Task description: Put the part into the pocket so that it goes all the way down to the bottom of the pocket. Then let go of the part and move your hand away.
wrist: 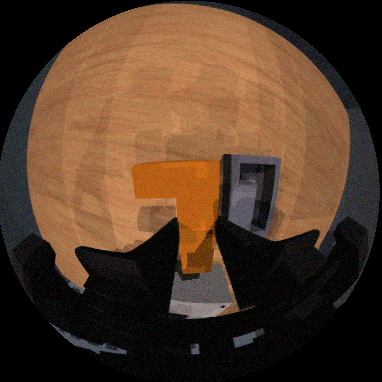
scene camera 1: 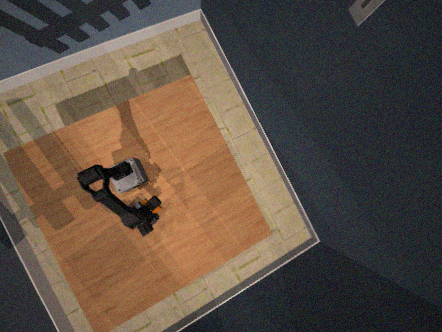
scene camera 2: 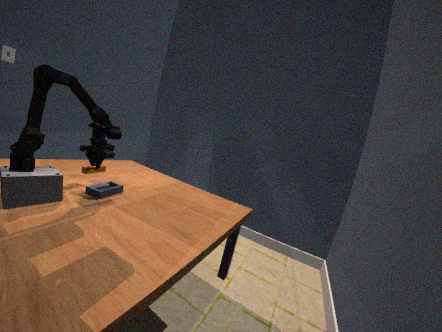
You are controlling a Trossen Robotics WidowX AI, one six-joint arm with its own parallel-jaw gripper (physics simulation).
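Frame: origin at the arm's base, x ahead, y left, z up, level; millimetres.
Where they show: gripper, fingertip midpoint: (wrist: 196, 220) (scene camera 1: 150, 207) (scene camera 2: 95, 168); arm's base, origin of the base link: (wrist: 169, 316) (scene camera 1: 126, 169) (scene camera 2: 21, 169).
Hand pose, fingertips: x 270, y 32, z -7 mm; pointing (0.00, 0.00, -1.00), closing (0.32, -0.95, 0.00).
Observation:
Each offset is from my fingertips to the centre of the thing. "spot": to the spot under its first point. Level surfaces: height alone.
An orange L-shaped part @(dx -10, dy +12, dz -5 mm) (scene camera 2: 88, 170) (wrist: 197, 182) is held between the black fingers of my gripper (scene camera 2: 97, 165) (wrist: 196, 220), which is shut on its long leg. Its short leg points left in the wrist view. In scene camera 1 orange bits of the part @(spot: dx +33, dy +36, dz +10 mm) (scene camera 1: 157, 210) show beside the gripper, whose fingertips are hidden there. The blue-grey block with the pocket @(dx +19, dy -97, dz -80 mm) (scene camera 2: 90, 193) (wrist: 226, 192) lies on the table, right of the part in the wrist view and nearer the camera than it in scene camera 2. The part is outside the pocket, near table height; its exact gap above the table is unclear.
The arm's grey base box (scene camera 1: 131, 180) (scene camera 2: 32, 190) (wrist: 200, 287) stands on the wooden table @(dz -98 mm) (scene camera 1: 200, 220) (scene camera 2: 165, 215) (wrist: 175, 90), close to the pocket block. The table's edge and a dark leg (scene camera 2: 229, 252) show in scene camera 2. Shadows fall across the table.

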